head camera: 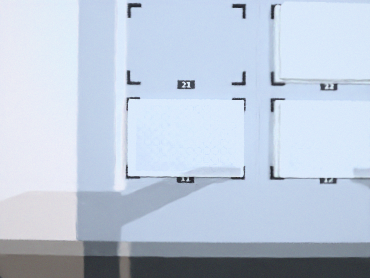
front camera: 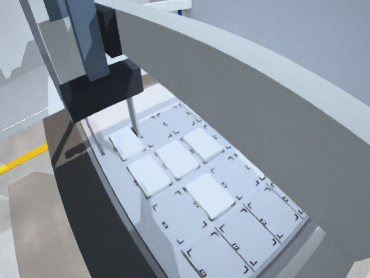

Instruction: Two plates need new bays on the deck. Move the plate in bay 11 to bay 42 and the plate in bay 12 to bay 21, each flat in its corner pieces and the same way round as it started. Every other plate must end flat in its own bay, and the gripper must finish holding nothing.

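Seen in the pictures: gripper, fingertip midpoint: (front camera: 118,141); robot's base, origin of the base link: (head camera: 129,175) (front camera: 109,138).
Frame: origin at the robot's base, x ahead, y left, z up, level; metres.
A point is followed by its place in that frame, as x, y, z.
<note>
The plate in bay 11 (front camera: 127,143) {0.079, 0.044, 0.014} (head camera: 186,135) {0.065, 0.046, 0.014} lies flat within its corner pieces. My gripper (front camera: 120,144) {0.194, -0.002, 0.160} is open, its two jaws reaching down on either side of this plate; the exact gap to the deck is unclear. The jaws do not show in the head view. The plate in bay 12 (front camera: 149,175) {0.237, 0.043, 0.014} (head camera: 320,137) {0.209, 0.045, 0.014} lies flat beside it. Bay 21 (head camera: 186,45) {0.064, 0.149, 0.000} holds no plate, and its four corner pieces show in the head view. Bay 42 does not show in the head view and is hidden behind the gantry beam in the front view.
Plates lie in bay 22 (front camera: 177,158) {0.234, 0.149, 0.014} (head camera: 325,40) {0.214, 0.150, 0.014}, bay 32 (front camera: 203,144) {0.237, 0.254, 0.014} and bay 23 (front camera: 210,195) {0.398, 0.149, 0.014}. A sliver of another plate (front camera: 258,171) {0.431, 0.325, 0.014} shows beside the large grey gantry beam (front camera: 240,120), which hides the deck's far side. A shadow falls across bay 11's front edge.
</note>
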